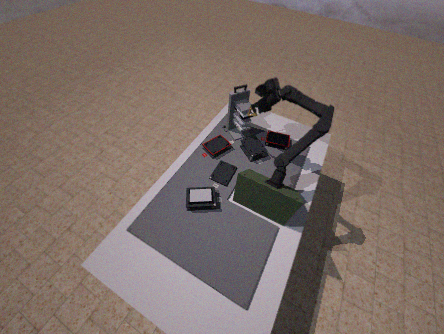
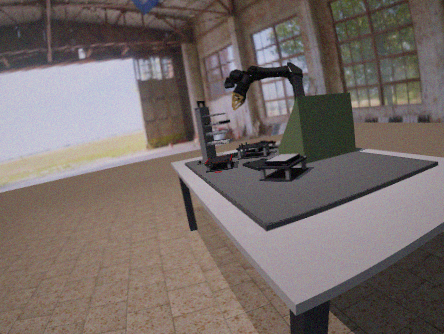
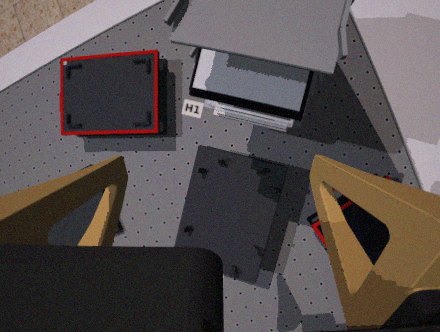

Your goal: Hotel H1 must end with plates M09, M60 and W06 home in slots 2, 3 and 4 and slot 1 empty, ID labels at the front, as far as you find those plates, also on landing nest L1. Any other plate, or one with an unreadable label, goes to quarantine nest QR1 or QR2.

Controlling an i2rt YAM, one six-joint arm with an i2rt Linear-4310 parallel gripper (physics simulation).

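Seen in the pictures: gripper, fingertip midpoint: [image 1: 253,113] [image 2: 233,109] [image 3: 218,165]; arm's base, link origin: [image 1: 274,184] [image 2: 316,121].
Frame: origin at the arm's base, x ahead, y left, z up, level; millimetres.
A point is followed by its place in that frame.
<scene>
Hotel H1 [image 1: 233,109] [image 2: 204,132] {y -342, x 505, z 13 mm} [image 3: 260,30] stands upright at the mat's far end. A black-rimmed plate [image 2: 222,121] {y -297, x 403, z 58 mm} [image 3: 255,85] {y -335, x 378, z 61 mm} lies under its top shelf; clear plate edges [image 3: 255,117] {y -330, x 364, z -1 mm} show lower down, their labels unreadable. My gripper [image 1: 253,112] {y -303, x 331, z 116 mm} [image 2: 235,108] {y -303, x 331, z 116 mm} [image 3: 218,165] {y -303, x 331, z 116 mm} is open and empty, above and in front of the hotel. A white-topped plate [image 1: 201,195] {y 252, x 305, z -92 mm} [image 2: 283,159] {y 290, x 324, z -92 mm} lies on a black nest nearer the mat's middle; its label is unreadable. Two red-outlined nests, one left [image 1: 217,145] {y -124, x 469, z -116 mm} [image 3: 110,95] {y -135, x 475, z -116 mm} and one right [image 1: 278,139] {y -443, x 154, z -116 mm}, show no plate; their names are unreadable.
A dark raised stand [image 1: 254,148] {y -241, x 244, z -96 mm} [image 3: 230,210] {y -268, x 268, z -96 mm} with small corner posts is in front of the hotel. Another dark flat stand [image 1: 223,173] {y 26, x 310, z -144 mm} lies nearer the white-topped plate. A tall green block [image 1: 265,197] {y 118, x 2, z 28 mm} [image 2: 325,125] {y 121, x 30, z -15 mm} stands beside the arm's base.
</scene>
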